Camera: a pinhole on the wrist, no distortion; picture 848 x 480 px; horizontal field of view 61.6 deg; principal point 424.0 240.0 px. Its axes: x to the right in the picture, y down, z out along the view. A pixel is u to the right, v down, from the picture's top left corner.
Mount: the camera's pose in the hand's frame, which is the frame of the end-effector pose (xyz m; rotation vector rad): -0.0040 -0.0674 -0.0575 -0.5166 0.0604 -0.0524
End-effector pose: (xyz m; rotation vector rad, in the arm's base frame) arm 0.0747 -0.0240 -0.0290 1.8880 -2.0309 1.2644
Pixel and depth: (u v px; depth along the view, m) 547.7 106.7 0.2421
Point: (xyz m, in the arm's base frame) 0.1322 -0.1727 -0.1158
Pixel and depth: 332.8 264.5 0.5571
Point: 0.0751 -0.2774 -0.4353
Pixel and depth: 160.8 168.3 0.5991
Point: 0.1799 -0.2060 -0.5561
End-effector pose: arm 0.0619 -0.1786 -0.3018 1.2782 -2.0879 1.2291
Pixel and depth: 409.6 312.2 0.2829
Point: -0.0091 -0.3115 -0.4327
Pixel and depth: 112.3 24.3 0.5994
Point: 0.1612 -0.5188 -0.8049
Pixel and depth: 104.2 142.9 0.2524
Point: 0.1020 -0.2751 -0.4864
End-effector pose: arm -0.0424 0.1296 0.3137 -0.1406 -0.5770 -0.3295
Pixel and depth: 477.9 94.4 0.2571
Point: -0.1107 0.1747 0.4893
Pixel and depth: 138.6 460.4 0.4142
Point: -0.1862 0.4628 0.4323
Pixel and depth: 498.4 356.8 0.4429
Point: -0.0577 0.3709 0.5877
